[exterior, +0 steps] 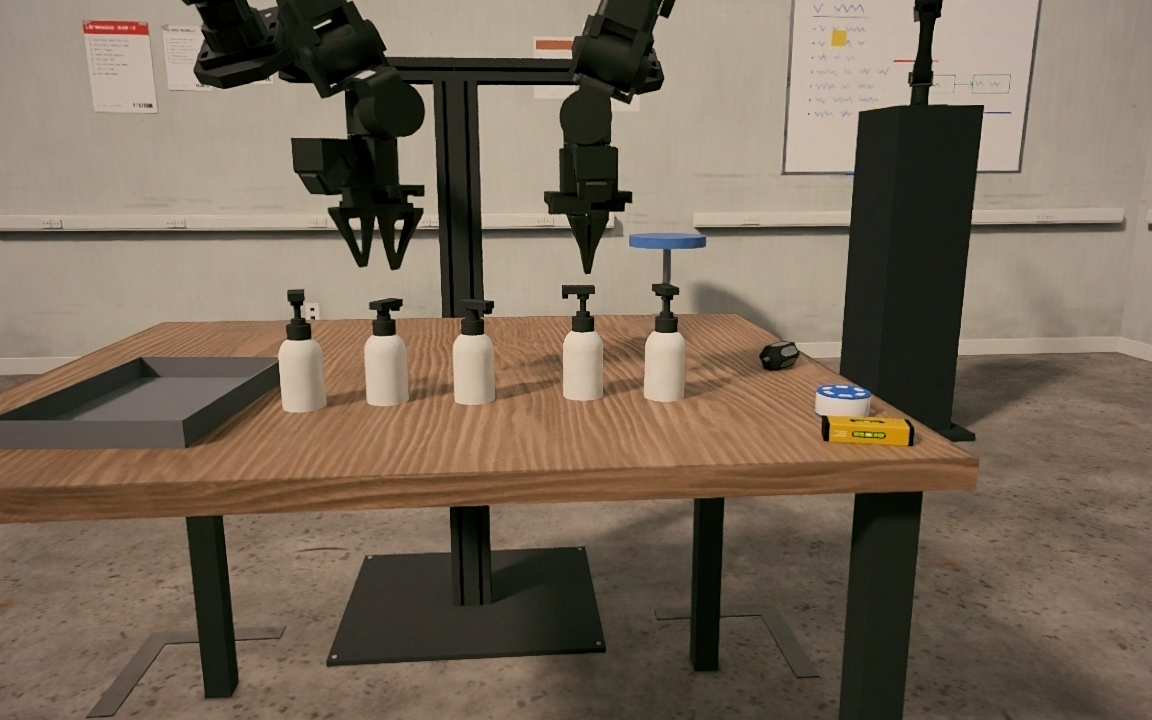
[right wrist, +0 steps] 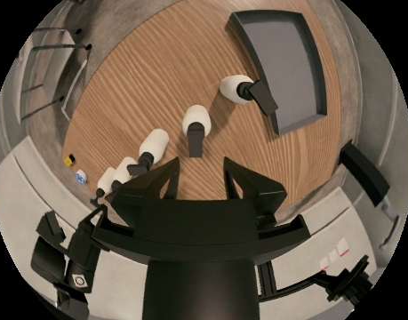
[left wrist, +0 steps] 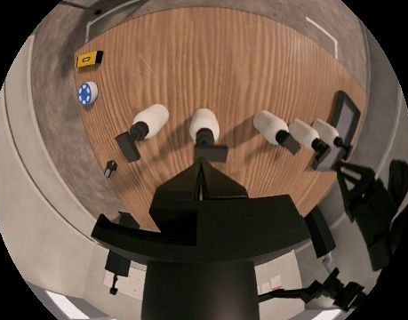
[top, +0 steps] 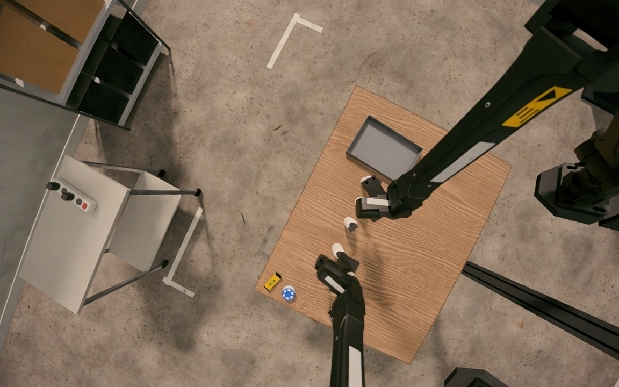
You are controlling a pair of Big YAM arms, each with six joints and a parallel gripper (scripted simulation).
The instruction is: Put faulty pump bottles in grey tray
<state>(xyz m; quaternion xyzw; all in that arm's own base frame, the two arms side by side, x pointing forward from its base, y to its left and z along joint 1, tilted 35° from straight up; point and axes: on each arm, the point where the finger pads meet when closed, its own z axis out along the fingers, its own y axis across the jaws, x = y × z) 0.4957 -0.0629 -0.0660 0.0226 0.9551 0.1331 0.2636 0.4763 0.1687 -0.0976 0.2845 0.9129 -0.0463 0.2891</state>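
The grey tray lies 26 cm to the right of my right hand and 16 cm below it. Also, from my right hand: black object (9 cm behind, 54 cm to the left, 16 cm below).
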